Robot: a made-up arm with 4 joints.
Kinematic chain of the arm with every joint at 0, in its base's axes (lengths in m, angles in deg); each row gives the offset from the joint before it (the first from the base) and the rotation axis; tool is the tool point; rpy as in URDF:
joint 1: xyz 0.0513 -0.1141 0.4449 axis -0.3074 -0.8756 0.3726
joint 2: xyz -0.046 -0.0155 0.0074 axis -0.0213 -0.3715 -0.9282
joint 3: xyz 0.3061 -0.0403 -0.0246 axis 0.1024 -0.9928 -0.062
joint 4: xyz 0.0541 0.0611 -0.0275 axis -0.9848 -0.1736 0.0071
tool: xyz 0.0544 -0.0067 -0.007 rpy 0 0 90
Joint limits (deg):
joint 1: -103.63..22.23
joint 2: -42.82..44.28
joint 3: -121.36..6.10
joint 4: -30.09..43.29
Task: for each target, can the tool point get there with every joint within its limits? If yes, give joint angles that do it. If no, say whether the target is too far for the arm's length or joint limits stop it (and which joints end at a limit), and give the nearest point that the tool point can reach.
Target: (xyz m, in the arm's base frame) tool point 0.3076 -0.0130 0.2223
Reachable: yes | joints -22.43 -20.10 -27.33 32.77
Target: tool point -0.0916 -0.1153 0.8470
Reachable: no: joint limits stop it (at a limit: joint 1, joint 2, joint 3, joint 4) | nearest point 0.1966 -0.2526 0.4796 | short by 0.487 m
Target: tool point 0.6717 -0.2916 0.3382
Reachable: no: too far | nearest point 0.4095 -0.2265 0.3866 | short by 0.274 m
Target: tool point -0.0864 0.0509 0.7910
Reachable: no: joint limits stop it (at a limit: joint 1, joint 2, joint 3, joint 4) | nearest point 0.0202 0.0538 0.3633 | short by 0.441 m
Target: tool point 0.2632 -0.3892 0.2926
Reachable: yes | joints -30.00 37.70 -19.14 2.39
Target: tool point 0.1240 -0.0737 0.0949
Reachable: yes | joints -72.02 -7.60 -17.81 -16.64
